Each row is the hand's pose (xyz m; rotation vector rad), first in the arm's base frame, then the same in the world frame.
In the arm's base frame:
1: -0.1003 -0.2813 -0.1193 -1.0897 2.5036 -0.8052
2: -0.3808 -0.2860 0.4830 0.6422 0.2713 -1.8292
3: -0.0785 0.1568 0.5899 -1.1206 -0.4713 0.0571
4: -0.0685 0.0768 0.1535 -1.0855 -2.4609 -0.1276
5: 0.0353 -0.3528 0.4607 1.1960 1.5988 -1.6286
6: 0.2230 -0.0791 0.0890 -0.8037 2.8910 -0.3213
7: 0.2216 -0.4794 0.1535 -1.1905 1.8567 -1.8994
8: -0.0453 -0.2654 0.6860 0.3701 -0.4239 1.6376
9: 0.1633 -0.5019 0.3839 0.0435 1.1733 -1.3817
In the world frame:
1: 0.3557 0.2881 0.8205 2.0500 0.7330 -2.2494
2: 0.8426 0.7266 0.7109 -0.5321 2.0536 1.2687
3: 1.0251 0.5974 1.2097 1.8058 -0.0828 2.0919
4: 0.7209 0.2992 1.0853 1.9420 -0.1016 -0.1572
5: 0.5693 0.8116 1.0210 2.0044 -1.9744 -1.2045
6: 0.4325 0.3840 1.2372 1.9533 0.7715 -1.7157
7: 0.2166 0.6704 1.0481 -1.6286 -0.1562 1.6624
8: 0.7951 0.9270 1.0452 -1.6424 -0.2210 -0.5123
9: 0.3640 0.8578 1.0368 -1.0506 1.3716 2.2936

